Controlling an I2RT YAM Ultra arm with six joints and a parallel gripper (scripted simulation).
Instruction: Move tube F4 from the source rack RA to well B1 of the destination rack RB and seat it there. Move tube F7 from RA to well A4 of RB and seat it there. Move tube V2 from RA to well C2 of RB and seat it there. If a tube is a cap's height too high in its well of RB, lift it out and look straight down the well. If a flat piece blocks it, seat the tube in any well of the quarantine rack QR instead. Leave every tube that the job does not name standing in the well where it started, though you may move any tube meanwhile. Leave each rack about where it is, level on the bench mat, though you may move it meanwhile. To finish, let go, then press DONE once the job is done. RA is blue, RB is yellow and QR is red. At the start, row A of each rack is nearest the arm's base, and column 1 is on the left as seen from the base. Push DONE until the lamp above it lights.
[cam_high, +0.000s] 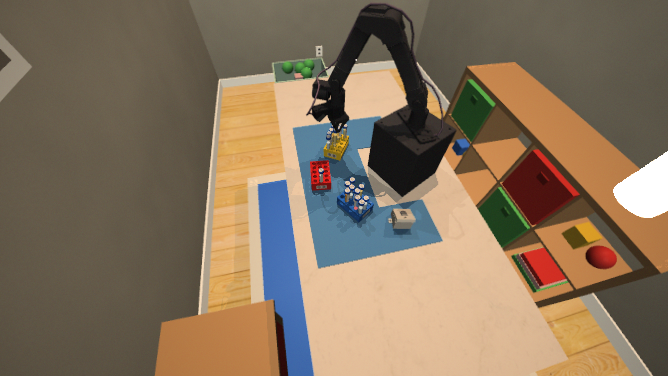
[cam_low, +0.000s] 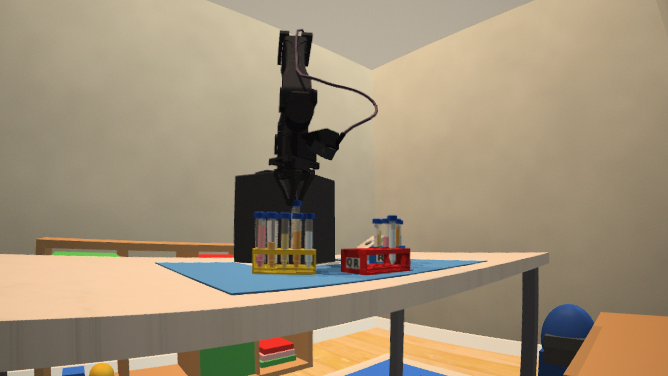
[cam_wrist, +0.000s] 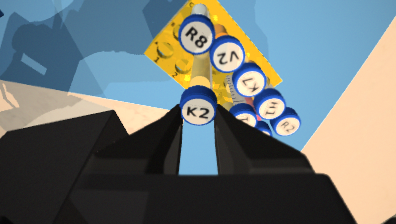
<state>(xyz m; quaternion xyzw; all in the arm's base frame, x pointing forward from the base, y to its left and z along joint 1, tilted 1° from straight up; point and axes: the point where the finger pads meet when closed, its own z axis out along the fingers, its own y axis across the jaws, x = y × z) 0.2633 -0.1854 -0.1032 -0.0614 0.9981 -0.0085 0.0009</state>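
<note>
My gripper is now 60 mm above the tube and 10 mm short of it. Round my hand: red rack: 130 mm to the left, 120 mm below, 120 mm ahead; tube R8: 80 mm below, 40 mm ahead; rack RB: 120 mm below, 20 mm to the right, 10 mm behind.
</note>
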